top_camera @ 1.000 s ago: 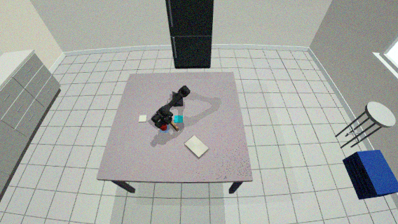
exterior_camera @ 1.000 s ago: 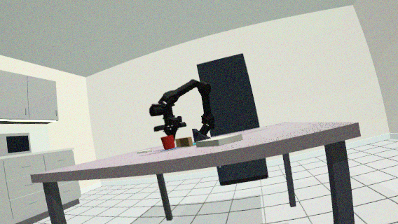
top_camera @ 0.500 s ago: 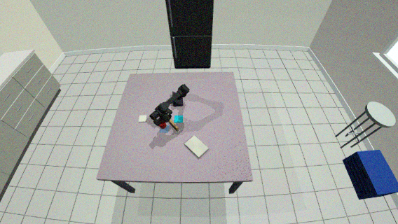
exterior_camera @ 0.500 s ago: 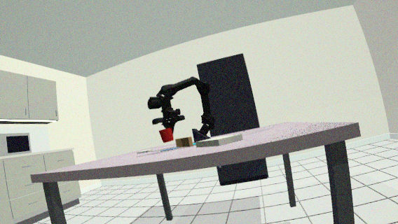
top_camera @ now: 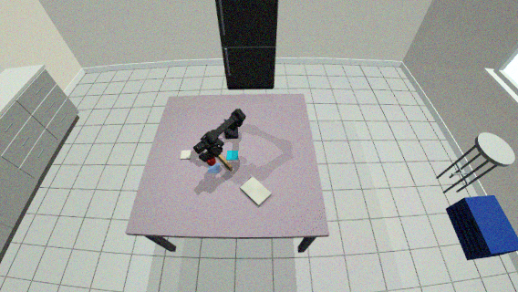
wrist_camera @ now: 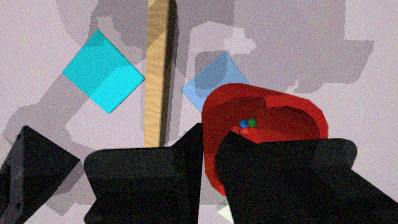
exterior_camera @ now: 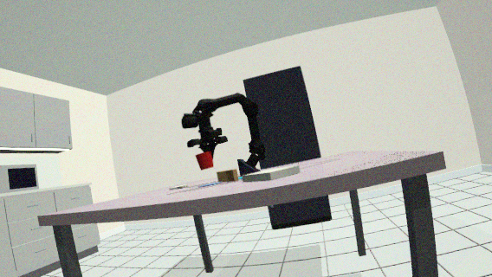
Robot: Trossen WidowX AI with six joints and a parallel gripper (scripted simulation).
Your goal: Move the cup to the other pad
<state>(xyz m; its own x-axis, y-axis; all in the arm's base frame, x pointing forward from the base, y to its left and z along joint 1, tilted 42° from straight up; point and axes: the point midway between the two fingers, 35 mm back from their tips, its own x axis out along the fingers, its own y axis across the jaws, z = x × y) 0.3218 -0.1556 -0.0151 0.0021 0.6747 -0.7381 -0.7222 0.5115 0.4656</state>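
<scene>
My gripper tip is 2 cm to the left of the red cup and 2 cm short of it. From my gripper tip the other things lie so: cyan pad: 12 cm to the left, 12 cm below, 8 cm behind; then wooden bar: 9 cm below, 5 cm to the left, 3 cm behind; then light blue pad: 12 cm below, 2 cm to the right, 2 cm ahead.
</scene>
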